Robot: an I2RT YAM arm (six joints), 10 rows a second.
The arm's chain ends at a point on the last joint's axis. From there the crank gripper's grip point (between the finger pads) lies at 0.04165 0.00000 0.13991 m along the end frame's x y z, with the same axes.
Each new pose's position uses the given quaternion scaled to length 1; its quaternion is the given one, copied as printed.
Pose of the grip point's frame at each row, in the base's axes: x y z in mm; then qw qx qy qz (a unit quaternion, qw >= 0):
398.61 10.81 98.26 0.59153 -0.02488 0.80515 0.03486
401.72 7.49 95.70 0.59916 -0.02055 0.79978 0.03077
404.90 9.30 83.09 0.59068 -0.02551 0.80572 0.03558
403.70 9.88 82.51 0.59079 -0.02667 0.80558 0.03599
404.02 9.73 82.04 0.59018 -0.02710 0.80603 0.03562
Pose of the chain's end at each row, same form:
278.04 -1.21 179.66 0.59153 -0.02488 0.80515 0.03486
279.52 -3.01 174.86 0.59916 -0.02055 0.79978 0.03077
284.51 -2.98 164.74 0.59068 -0.02551 0.80572 0.03558
283.31 -2.62 164.12 0.59079 -0.02667 0.80558 0.03599
283.75 -2.71 163.84 0.59018 -0.02710 0.80603 0.03562

